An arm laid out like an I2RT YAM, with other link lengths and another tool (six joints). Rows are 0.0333 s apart.
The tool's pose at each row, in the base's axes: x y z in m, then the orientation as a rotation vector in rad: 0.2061, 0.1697, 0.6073, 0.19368, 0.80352, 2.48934; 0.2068, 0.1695, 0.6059, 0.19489, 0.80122, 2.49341; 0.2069, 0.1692, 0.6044, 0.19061, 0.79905, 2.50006; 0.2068, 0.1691, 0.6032, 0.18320, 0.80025, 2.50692; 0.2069, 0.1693, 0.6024, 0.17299, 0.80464, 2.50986; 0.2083, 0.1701, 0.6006, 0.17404, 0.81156, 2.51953; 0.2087, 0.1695, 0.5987, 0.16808, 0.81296, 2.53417; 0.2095, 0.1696, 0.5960, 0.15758, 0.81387, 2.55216; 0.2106, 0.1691, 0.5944, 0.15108, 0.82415, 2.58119; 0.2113, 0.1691, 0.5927, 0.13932, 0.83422, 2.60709; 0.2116, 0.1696, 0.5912, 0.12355, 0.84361, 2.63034; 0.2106, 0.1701, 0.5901, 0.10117, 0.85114, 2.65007
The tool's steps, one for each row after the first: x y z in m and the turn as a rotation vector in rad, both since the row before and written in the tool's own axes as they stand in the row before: -0.0007, -0.0010, -0.0010, -0.00202, -0.00023, 0.00366; -0.0002, -0.0007, -0.0013, -0.00339, 0.00416, 0.00455; 0.0001, -0.0006, -0.0011, -0.00167, 0.00715, 0.00453; 0.0000, -0.0006, -0.0005, 0.00066, 0.00869, 0.00079; -0.0008, -0.0022, -0.0007, 0.00337, 0.00383, 0.01050; -0.0006, -0.0008, -0.0018, -0.00252, 0.00845, 0.01214; -0.0006, -0.0019, -0.0020, -0.00418, 0.01223, 0.01397; -0.0012, -0.0010, -0.0013, 0.00111, 0.01491, 0.02709; -0.0006, -0.0012, -0.0012, 0.00069, 0.01733, 0.02288; 0.0000, -0.0013, -0.0009, 0.00012, 0.01893, 0.01940; 0.0011, -0.0007, -0.0008, -0.00138, 0.02173, 0.01428
